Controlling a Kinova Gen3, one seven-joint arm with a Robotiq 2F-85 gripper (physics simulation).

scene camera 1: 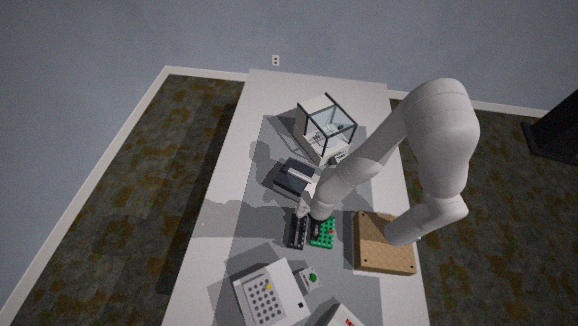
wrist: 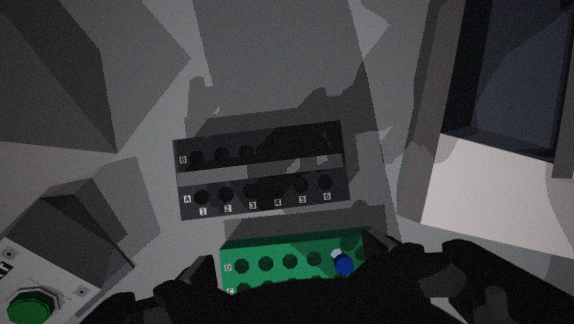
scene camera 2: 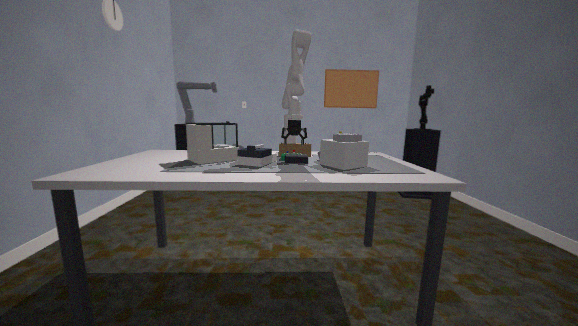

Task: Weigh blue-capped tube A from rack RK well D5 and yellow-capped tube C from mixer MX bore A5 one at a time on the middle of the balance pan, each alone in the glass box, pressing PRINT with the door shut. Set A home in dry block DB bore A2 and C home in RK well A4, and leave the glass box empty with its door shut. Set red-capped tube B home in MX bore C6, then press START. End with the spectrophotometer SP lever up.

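Where they show: gripper, fingertip midpoint: (scene camera 1: 312, 224) (wrist: 289, 259) (scene camera 2: 294, 145); arm's base, link origin: (scene camera 1: 395, 234) (scene camera 2: 290, 143).
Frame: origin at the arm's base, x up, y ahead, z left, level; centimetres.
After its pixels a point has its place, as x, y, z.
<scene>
Blue-capped tube A (wrist: 344, 265) {-1.5, 30.0, 3.1} stands in green rack RK (wrist: 231, 256) {-3.9, 29.7, 11.4} (scene camera 1: 327, 246) {-4.4, 23.6, 11.3} at well D5. My gripper (wrist: 289, 259) {2.1, 31.5, 7.1} (scene camera 2: 294, 142) {2.1, 31.5, 7.1} is open and empty above the rack, its fingers on either side of tube A. Red-capped tube B (scene camera 1: 331, 231) {-1.5, 23.7, 6.1} stands in RK. Yellow-capped tube C (scene camera 1: 268, 286) {11.4, 39.4, 32.9} (scene camera 2: 340, 133) {10.4, 39.4, 32.8} stands in a corner bore of white mixer MX (scene camera 1: 295, 292) {6.6, 31.3, 31.4} (scene camera 2: 344, 155) {0.3, 50.2, 34.8}. Black dry block DB (wrist: 190, 212) {-3.3, 33.1, 14.5} (scene camera 2: 296, 159) {-4.5, 39.6, 9.7} lies beside RK. The balance (scene camera 1: 320, 154) {0.7, 36.5, -26.9} (scene camera 2: 199, 142) {4.6, 52.2, -40.5} carries the glass box; its door state is unclear. The lever (scene camera 1: 300, 175) {2.9, 41.9, -11.6} of spectrophotometer SP (scene camera 1: 285, 185) {0.9, 46.7, -6.0} (wrist: 520, 90) {1.1, 42.3, -7.8} lies low across its top.
The START box with its green button (scene camera 1: 313, 277) {0.1, 26.5, 24.5} (wrist: 31, 309) {0.1, 26.7, 24.1} stands between MX and RK. A brown wooden block (scene camera 1: 370, 250) {0.9, 8.8, 9.4} stands at the right of the rack. A white device with a red display (scene camera 1: 340, 317) {-1.7, 14.8, 33.1} is at the bottom of scene view 1.
</scene>
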